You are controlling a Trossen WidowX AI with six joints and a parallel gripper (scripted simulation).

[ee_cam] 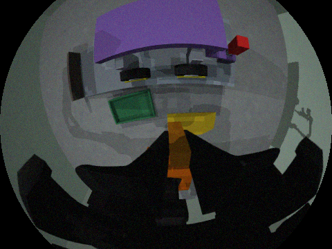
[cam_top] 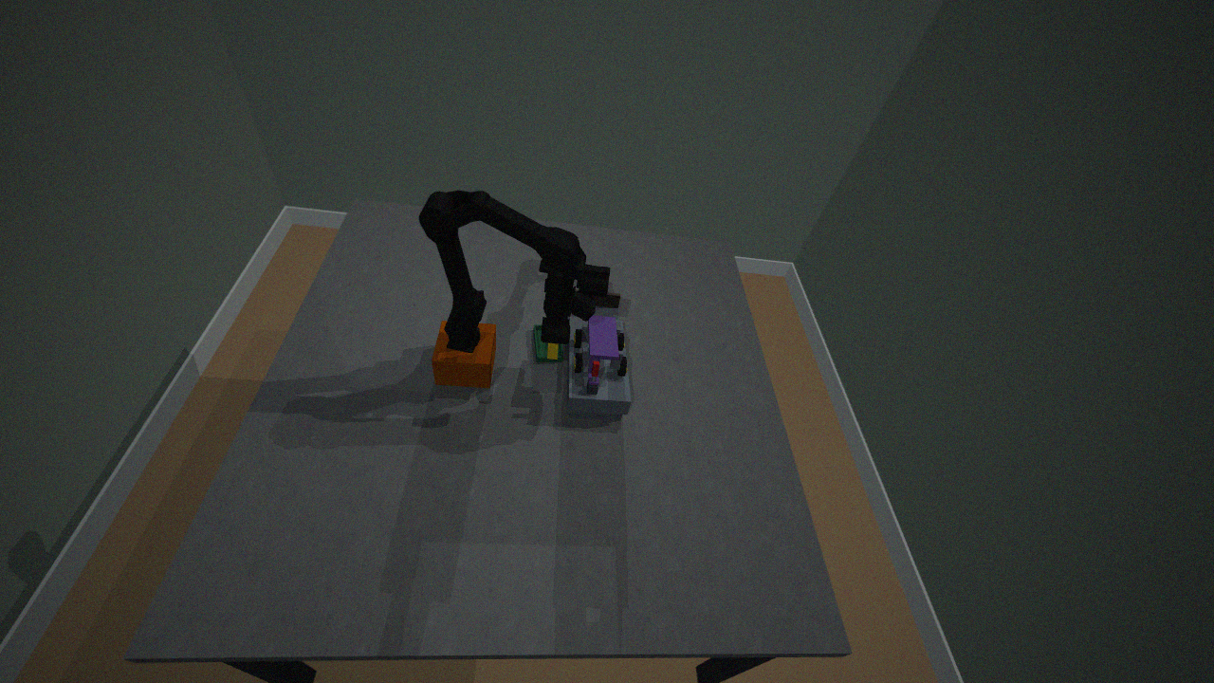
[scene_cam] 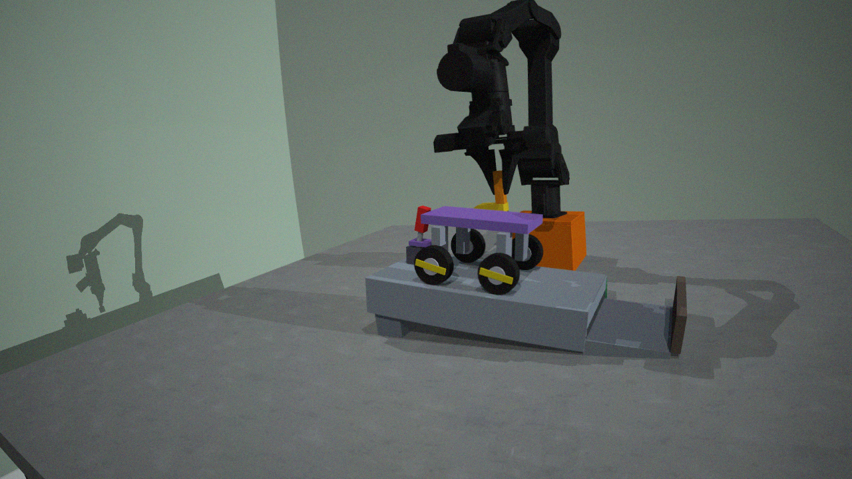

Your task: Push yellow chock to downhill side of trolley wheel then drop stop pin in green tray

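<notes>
Now: gripper tip 12 cm short of the red-headed stop pin, 7 cm to the left of it and 4 cm above it. From my gripper tip the other things lie so: trolley (12 cm ahead, 3 cm to the left, 6 cm below); then grey ramp (12 cm ahead, 4 cm to the left, 12 cm below); then yellow chock (2 cm to the right, 1 cm below).
</notes>
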